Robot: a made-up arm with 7 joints. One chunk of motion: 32 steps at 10 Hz.
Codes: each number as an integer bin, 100 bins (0 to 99) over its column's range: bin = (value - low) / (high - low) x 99, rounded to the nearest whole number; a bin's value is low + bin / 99 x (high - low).
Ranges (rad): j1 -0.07..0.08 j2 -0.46..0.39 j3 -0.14..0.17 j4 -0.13..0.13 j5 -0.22..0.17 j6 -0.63..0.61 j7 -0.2..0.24
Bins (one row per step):
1: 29 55 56 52 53 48 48
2: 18 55 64 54 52 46 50
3: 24 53 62 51 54 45 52
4: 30 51 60 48 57 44 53
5: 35 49 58 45 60 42 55
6: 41 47 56 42 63 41 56
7: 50 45 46 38 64 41 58
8: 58 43 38 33 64 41 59
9: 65 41 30 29 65 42 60
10: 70 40 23 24 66 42 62
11: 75 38 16 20 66 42 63
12: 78 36 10 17 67 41 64
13: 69 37 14 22 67 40 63
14: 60 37 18 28 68 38 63
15: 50 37 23 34 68 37 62
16: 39 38 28 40 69 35 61
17: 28 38 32 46 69 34 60
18: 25 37 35 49 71 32 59
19: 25 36 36 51 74 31 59
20: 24 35 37 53 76 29 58
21: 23 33 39 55 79 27 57
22: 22 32 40 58 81 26 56
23: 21 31 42 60 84 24 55
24: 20 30 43 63 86 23 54
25: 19 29 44 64 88 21 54
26: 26 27 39 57 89 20 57
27: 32 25 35 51 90 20 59
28: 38 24 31 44 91 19 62
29: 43 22 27 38 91 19 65
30: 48 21 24 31 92 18 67
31: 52 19 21 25 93 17 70
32: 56 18 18 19 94 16 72
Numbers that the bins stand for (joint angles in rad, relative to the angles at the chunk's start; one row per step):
1: -0.0261 0.0122 0.0354 0.0066 -0.0112 -0.0288 0.0133
2: -0.0427 0.0122 0.0604 0.0118 -0.0152 -0.0538 0.0222
3: -0.0336 -0.0049 0.0541 0.0039 -0.0073 -0.0664 0.0311
4: -0.0245 -0.0221 0.0479 -0.0039 0.0045 -0.0789 0.0356
5: -0.0170 -0.0393 0.0416 -0.0118 0.0164 -0.1039 0.0444
6: -0.0079 -0.0565 0.0354 -0.0197 0.0282 -0.1165 0.0489
7: 0.0058 -0.0736 0.0040 -0.0302 0.0321 -0.1165 0.0578
8: 0.0179 -0.0908 -0.0210 -0.0433 0.0321 -0.1165 0.0622
9: 0.0285 -0.1080 -0.0461 -0.0538 0.0361 -0.1039 0.0667
10: 0.0361 -0.1166 -0.0680 -0.0670 0.0400 -0.1039 0.0756
11: 0.0436 -0.1337 -0.0899 -0.0775 0.0400 -0.1039 0.0800
12: 0.0482 -0.1509 -0.1087 -0.0854 0.0439 -0.1165 0.0844
13: 0.0345 -0.1423 -0.0962 -0.0722 0.0439 -0.1290 0.0800
14: 0.0209 -0.1423 -0.0836 -0.0565 0.0479 -0.1540 0.0800
15: 0.0058 -0.1423 -0.0680 -0.0407 0.0479 -0.1666 0.0756
16: -0.0109 -0.1337 -0.0523 -0.0249 0.0518 -0.1916 0.0711
17: -0.0276 -0.1337 -0.0398 -0.0092 0.0518 -0.2041 0.0667
18: -0.0321 -0.1423 -0.0304 -0.0013 0.0597 -0.2292 0.0622
19: -0.0321 -0.1509 -0.0273 0.0039 0.0715 -0.2417 0.0622
20: -0.0336 -0.1595 -0.0241 0.0092 0.0794 -0.2668 0.0578
21: -0.0352 -0.1767 -0.0179 0.0144 0.0912 -0.2918 0.0533
22: -0.0367 -0.1853 -0.0147 0.0223 0.0991 -0.3043 0.0489
23: -0.0382 -0.1938 -0.0085 0.0276 0.1109 -0.3294 0.0444
24: -0.0397 -0.2024 -0.0054 0.0355 0.1188 -0.3419 0.0400
25: -0.0412 -0.2110 -0.0022 0.0381 0.1267 -0.3670 0.0400
26: -0.0306 -0.2282 -0.0179 0.0197 0.1306 -0.3795 0.0533
27: -0.0215 -0.2454 -0.0304 0.0039 0.1345 -0.3795 0.0622
28: -0.0124 -0.2539 -0.0429 -0.0144 0.1385 -0.3920 0.0756
29: -0.0048 -0.2711 -0.0555 -0.0302 0.1385 -0.3920 0.0889
30: 0.0027 -0.2797 -0.0648 -0.0486 0.1424 -0.4045 0.0978
31: 0.0088 -0.2969 -0.0742 -0.0643 0.1464 -0.4171 0.1111
32: 0.0148 -0.3055 -0.0836 -0.0801 0.1503 -0.4296 0.1200

